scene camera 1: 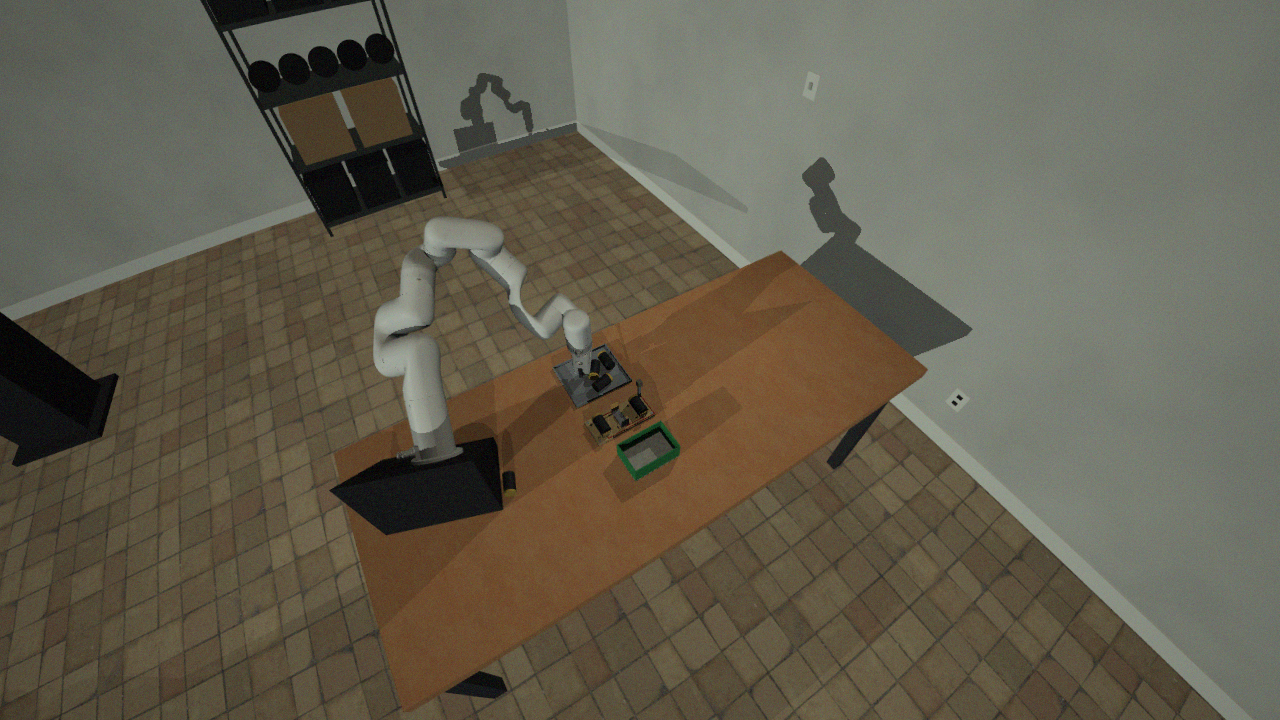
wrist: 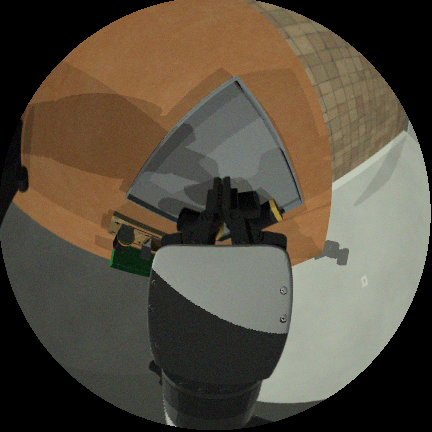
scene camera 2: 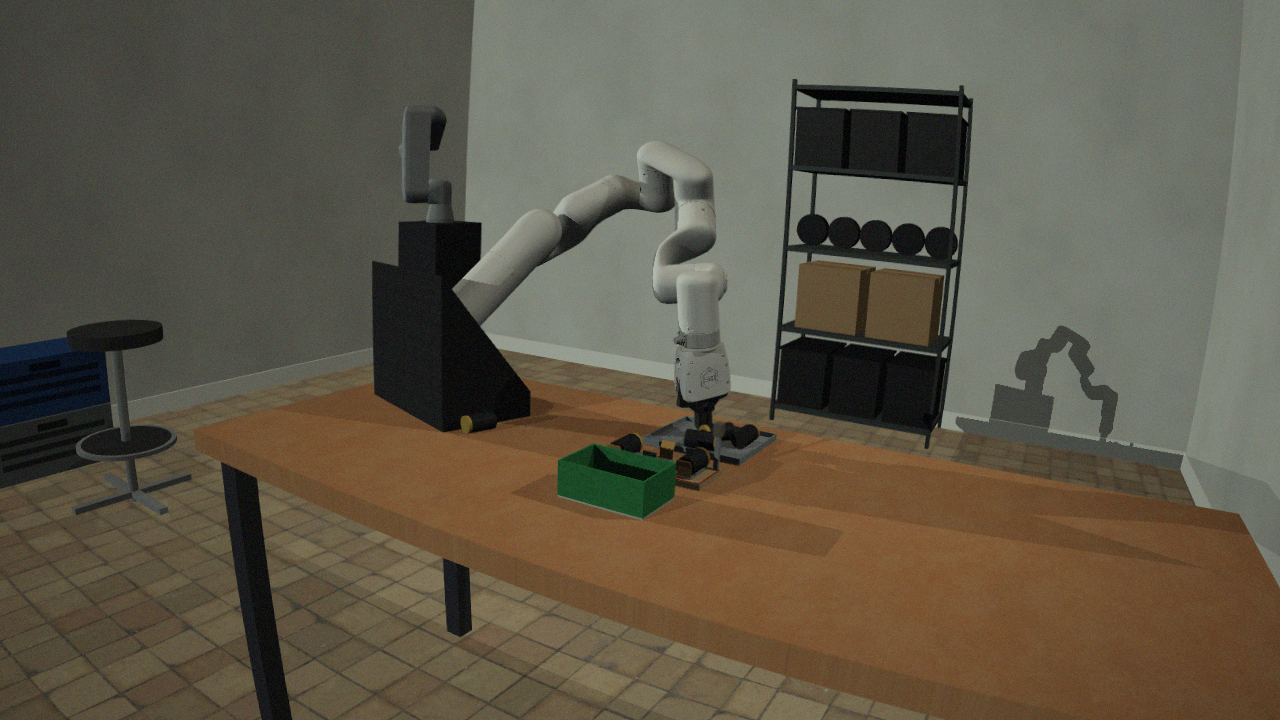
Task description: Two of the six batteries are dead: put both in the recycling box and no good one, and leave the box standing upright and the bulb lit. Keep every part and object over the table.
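Seen in the pictures: gripper, fingertip midpoint: (scene camera 1: 584, 372) (wrist: 223, 185) (scene camera 2: 703, 430); arm's base, origin of the base link: (scene camera 1: 437, 458) (scene camera 2: 453, 320).
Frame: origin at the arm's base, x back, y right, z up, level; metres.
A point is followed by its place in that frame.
Note:
My gripper (scene camera 1: 586, 375) {x -0.466, y -0.218, z -0.174 m} (scene camera 2: 704, 424) {x -0.466, y -0.218, z -0.174 m} (wrist: 223, 185) {x -0.466, y -0.218, z -0.174 m} is shut and empty, fingertips together, low over the grey tray (scene camera 1: 580, 394) {x -0.426, y -0.151, z -0.186 m} (scene camera 2: 753, 452) {x -0.590, y -0.191, z -0.183 m} (wrist: 225, 135) {x -0.424, y -0.251, z -0.186 m}. Dark batteries lie in the tray close around the fingers: one battery (wrist: 247, 202) {x -0.494, y -0.232, z -0.161 m} is right of them, beside a yellow end (wrist: 275, 210) {x -0.534, y -0.257, z -0.160 m}; another battery (scene camera 1: 605, 360) {x -0.544, y -0.219, z -0.154 m} (scene camera 2: 741, 435) {x -0.558, y -0.200, z -0.160 m} is near the tray's far side. Two batteries (scene camera 1: 601, 423) {x -0.436, y 0.001, z -0.144 m} (scene camera 1: 638, 405) {x -0.562, y -0.009, z -0.145 m} sit in the wooden holder (wrist: 120, 223) {x -0.419, y -0.032, z -0.179 m}. One battery (scene camera 1: 509, 481) {x -0.136, y 0.055, z -0.156 m} (scene camera 2: 478, 421) {x -0.145, y 0.065, z -0.165 m} lies beside the robot base. The green box (scene camera 1: 658, 463) {x -0.531, y 0.183, z -0.158 m} (scene camera 2: 614, 484) {x -0.556, y 0.180, z -0.145 m} (wrist: 130, 261) {x -0.495, y 0.086, z -0.146 m} stands upright. Whether the bulb is lit is unclear.
The black robot base (scene camera 1: 429, 492) {x 0.037, y 0.084, z 0.002 m} (scene camera 2: 429, 331) {x -0.046, y 0.101, z -0.003 m} stands at one end of the wooden table (scene camera 1: 554, 546) {x -0.186, y 0.263, z -0.190 m} (scene camera 2: 895, 582) {x -0.974, y 0.131, z -0.189 m}. A thin upright post (scene camera 1: 639, 388) {x -0.588, y -0.056, z -0.132 m} rises from the holder, between the tray and the box. The tray lies near the table's far edge.

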